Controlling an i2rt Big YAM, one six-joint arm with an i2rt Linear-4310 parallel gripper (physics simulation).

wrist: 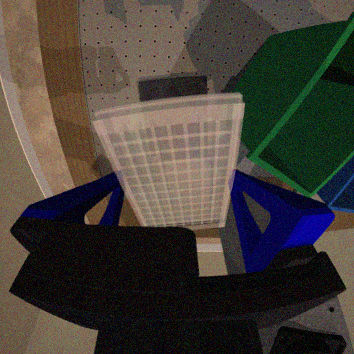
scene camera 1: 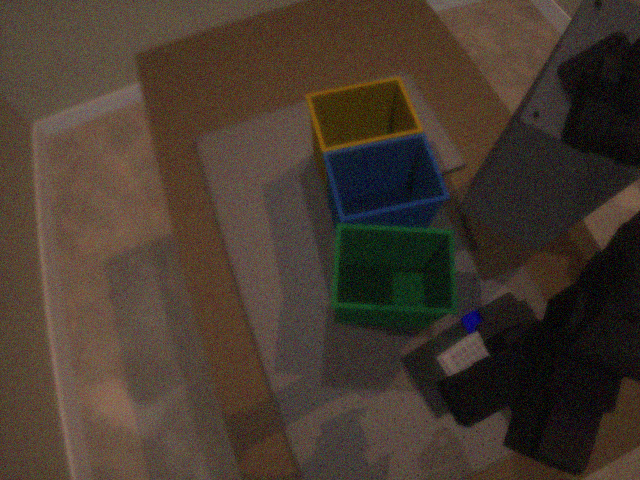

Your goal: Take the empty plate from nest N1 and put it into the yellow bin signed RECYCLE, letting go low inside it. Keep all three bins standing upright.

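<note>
A pale gridded plate is there for me to see, along with a dark-framed nest, and I see my gripper too.
</note>
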